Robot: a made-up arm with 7 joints. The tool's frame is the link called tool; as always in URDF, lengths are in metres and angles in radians.
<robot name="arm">
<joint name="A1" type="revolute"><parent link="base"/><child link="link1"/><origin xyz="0.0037 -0.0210 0.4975"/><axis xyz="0 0 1"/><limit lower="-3.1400" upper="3.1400"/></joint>
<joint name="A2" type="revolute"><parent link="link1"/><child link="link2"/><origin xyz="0.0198 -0.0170 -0.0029"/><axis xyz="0 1 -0.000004"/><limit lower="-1.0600" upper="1.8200"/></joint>
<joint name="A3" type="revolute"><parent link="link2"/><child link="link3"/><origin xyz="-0.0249 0.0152 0.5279"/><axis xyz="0 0 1"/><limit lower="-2.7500" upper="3.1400"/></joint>
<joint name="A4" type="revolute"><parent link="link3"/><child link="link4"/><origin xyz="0.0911 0.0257 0.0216"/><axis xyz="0 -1 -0.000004"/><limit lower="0.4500" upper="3.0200"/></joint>
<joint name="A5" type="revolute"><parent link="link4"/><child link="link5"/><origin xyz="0.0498 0.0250 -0.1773"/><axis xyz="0 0.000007 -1"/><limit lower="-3.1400" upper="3.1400"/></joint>
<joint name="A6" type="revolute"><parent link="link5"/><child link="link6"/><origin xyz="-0.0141 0.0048 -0.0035"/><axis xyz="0 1 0.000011"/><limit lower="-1.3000" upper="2.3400"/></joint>
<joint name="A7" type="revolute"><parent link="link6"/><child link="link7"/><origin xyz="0.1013 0.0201 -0.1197"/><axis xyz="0 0.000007 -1"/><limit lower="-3.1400" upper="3.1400"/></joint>
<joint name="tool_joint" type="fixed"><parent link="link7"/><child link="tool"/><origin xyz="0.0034 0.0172 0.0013" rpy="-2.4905 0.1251 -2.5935"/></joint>
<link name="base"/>
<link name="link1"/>
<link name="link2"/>
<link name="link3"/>
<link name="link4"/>
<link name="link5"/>
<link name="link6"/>
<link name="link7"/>
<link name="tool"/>
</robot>
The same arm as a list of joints. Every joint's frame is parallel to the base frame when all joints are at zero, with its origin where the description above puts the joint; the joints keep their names.
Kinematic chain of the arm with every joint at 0, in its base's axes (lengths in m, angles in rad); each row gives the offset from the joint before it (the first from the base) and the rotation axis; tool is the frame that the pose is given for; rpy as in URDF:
A1: xyz 0.0037 -0.0210 0.4975 axis +z
A2: xyz 0.0198 -0.0170 -0.0029 axis +y
A3: xyz -0.0249 0.0152 0.5279 axis +z
A4: xyz 0.0911 0.0257 0.0216 axis -y
A5: xyz 0.0498 0.0250 -0.1773 axis -z
A6: xyz -0.0141 0.0048 -0.0035 axis +y
A7: xyz 0.1013 0.0201 -0.1197 axis -z
tool: xyz 0.0034 0.0172 0.0013 rpy -2.4905 0.1251 -2.5935
Joint limits (rad, base to tool): -3.1400..3.1400 -1.0600..1.8200 -2.7500..3.1400 0.4500..3.0200 -3.1400..3.1400 -1.3000..2.3400 -3.1400..3.1400

